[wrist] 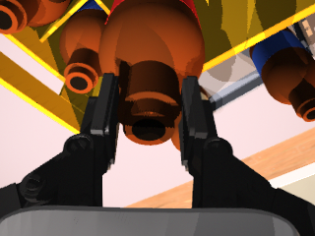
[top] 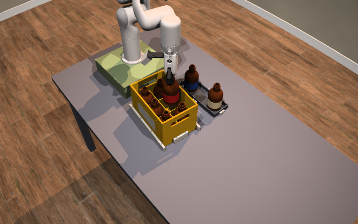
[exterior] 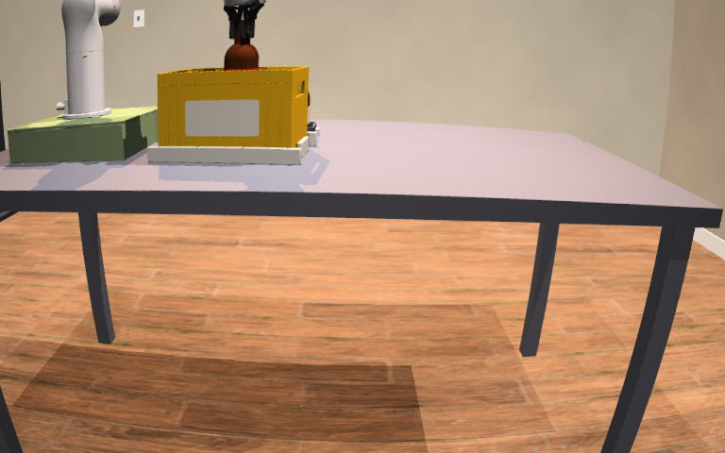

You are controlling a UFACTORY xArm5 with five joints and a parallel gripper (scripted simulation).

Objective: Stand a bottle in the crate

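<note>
My hand is 40 mm to the left of the yellow crate and 180 mm above it. Round my hand: dark tray: 10 mm ahead, 200 mm to the left, 250 mm below.
</note>
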